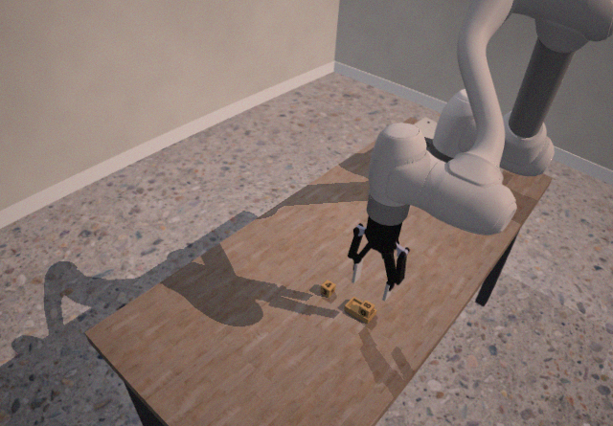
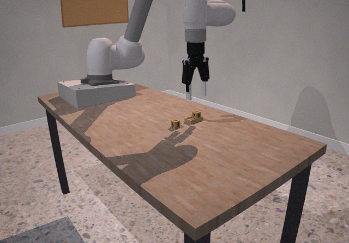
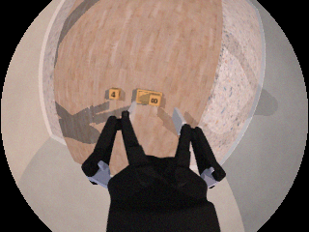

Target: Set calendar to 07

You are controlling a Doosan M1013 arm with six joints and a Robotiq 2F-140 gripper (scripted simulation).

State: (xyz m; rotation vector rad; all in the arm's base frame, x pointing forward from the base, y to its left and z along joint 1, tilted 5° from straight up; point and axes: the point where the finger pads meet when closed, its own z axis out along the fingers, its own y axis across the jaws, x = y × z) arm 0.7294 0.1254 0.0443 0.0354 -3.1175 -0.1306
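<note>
Now: the tray 20 mm to the right of my hand and 120 mm below it.
</note>
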